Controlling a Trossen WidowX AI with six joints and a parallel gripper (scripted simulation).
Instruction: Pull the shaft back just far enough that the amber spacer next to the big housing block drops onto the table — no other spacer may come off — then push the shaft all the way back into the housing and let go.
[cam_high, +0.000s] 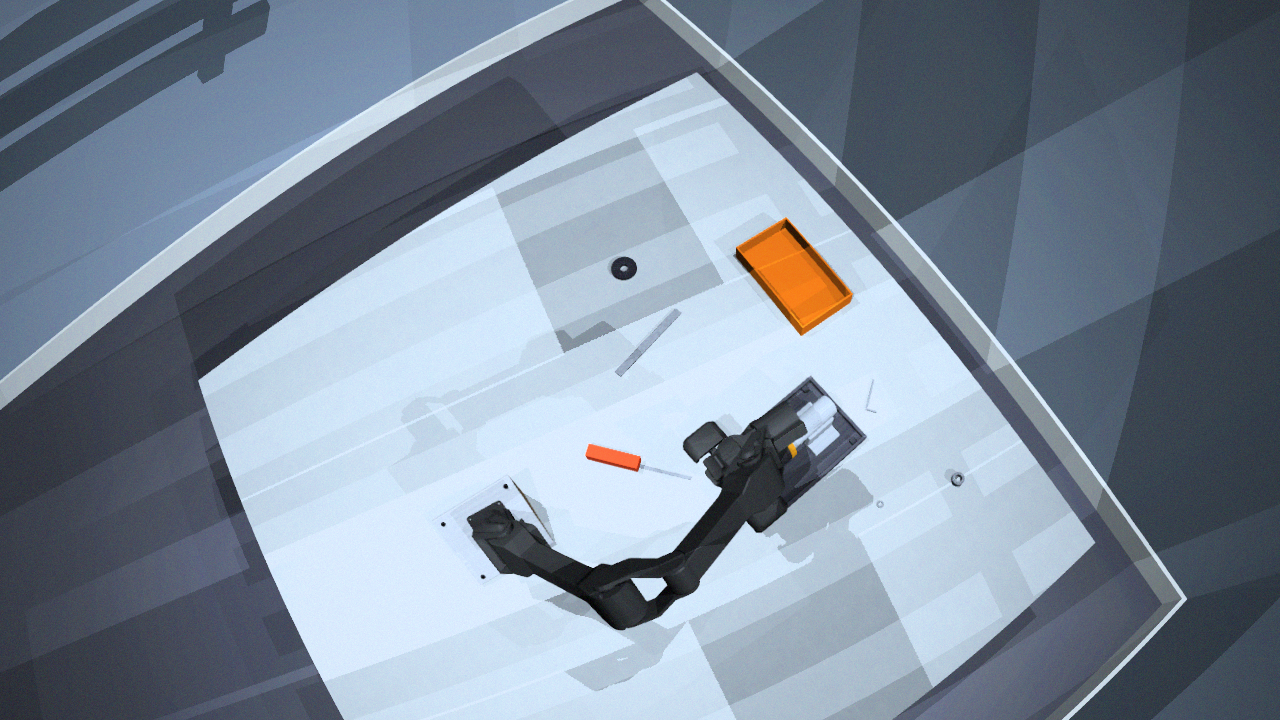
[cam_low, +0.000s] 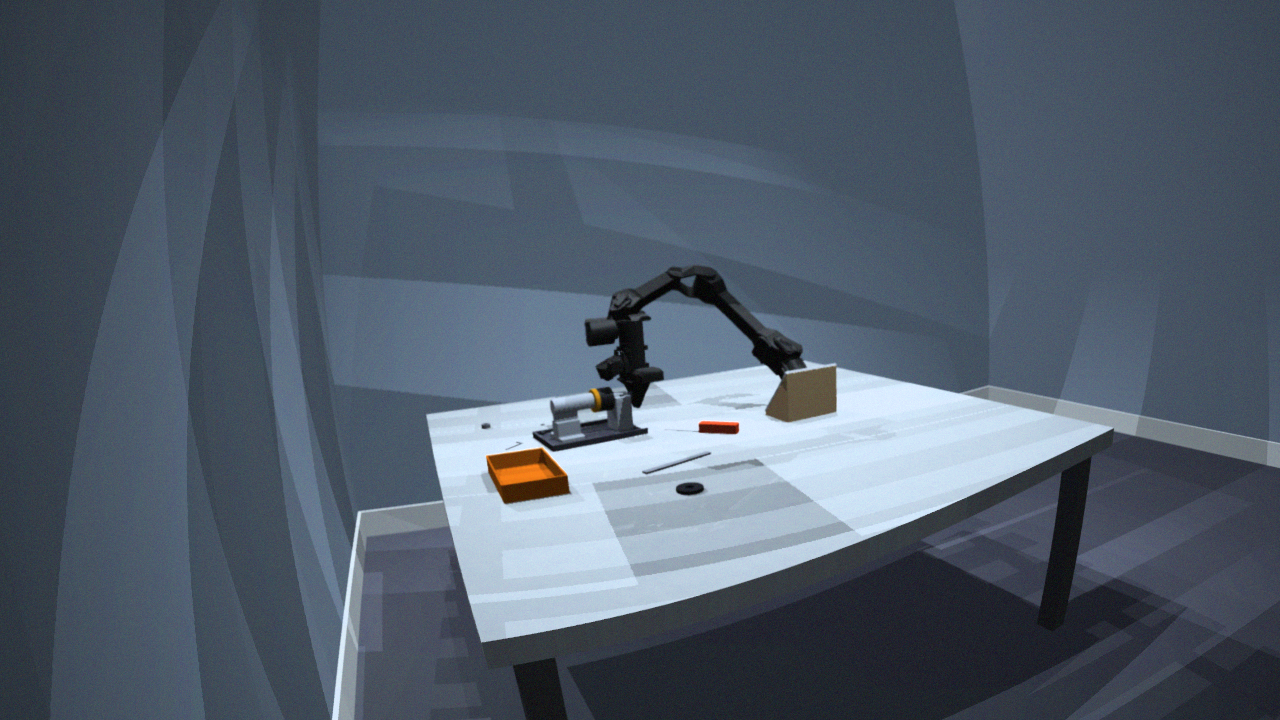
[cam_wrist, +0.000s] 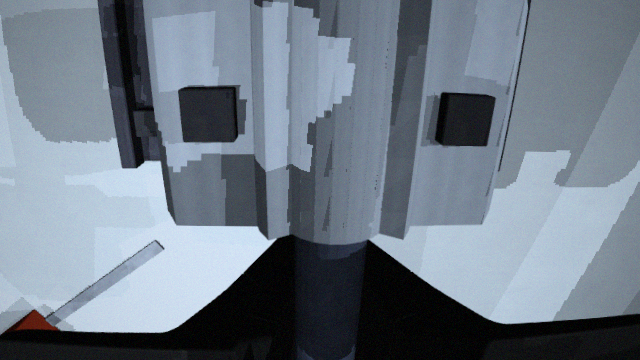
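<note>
The dark shaft lies 80 mm ahead of my gripper tip, 10 mm to the left of it and 30 mm above it. Round my gripper tip: allen key 290 mm ahead, 10 mm to the left, 40 mm below; amber spacer 100 mm ahead, 10 mm to the left, 30 mm above; grey strip 30 mm ahead, 320 mm to the left, 40 mm below.
</note>
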